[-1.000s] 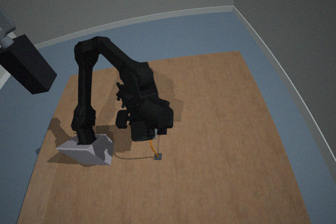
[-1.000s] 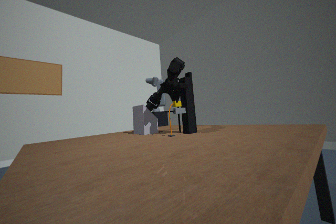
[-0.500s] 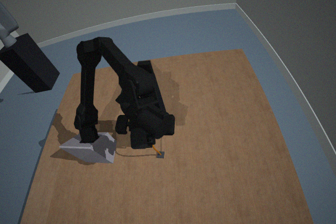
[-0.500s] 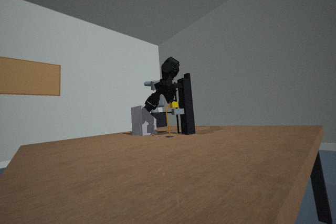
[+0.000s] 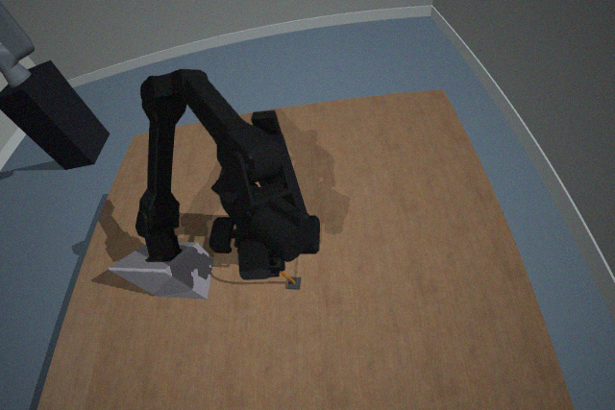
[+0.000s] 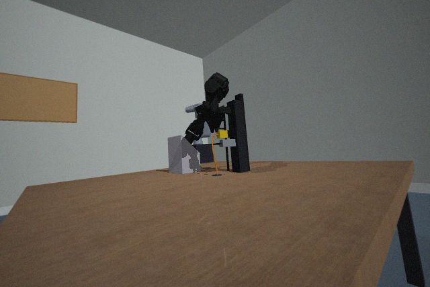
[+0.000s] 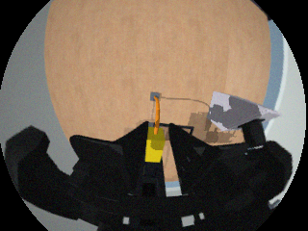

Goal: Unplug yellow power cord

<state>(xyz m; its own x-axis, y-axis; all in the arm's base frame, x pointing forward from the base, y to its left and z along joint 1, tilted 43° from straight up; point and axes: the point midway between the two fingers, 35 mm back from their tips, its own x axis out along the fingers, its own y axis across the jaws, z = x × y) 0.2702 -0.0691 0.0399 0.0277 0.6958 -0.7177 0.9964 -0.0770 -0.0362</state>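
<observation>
My gripper tip is now 60 mm to the right of the yellow plug. The rest, counted from my gripper tip: grey anchor: 190 mm below.
</observation>
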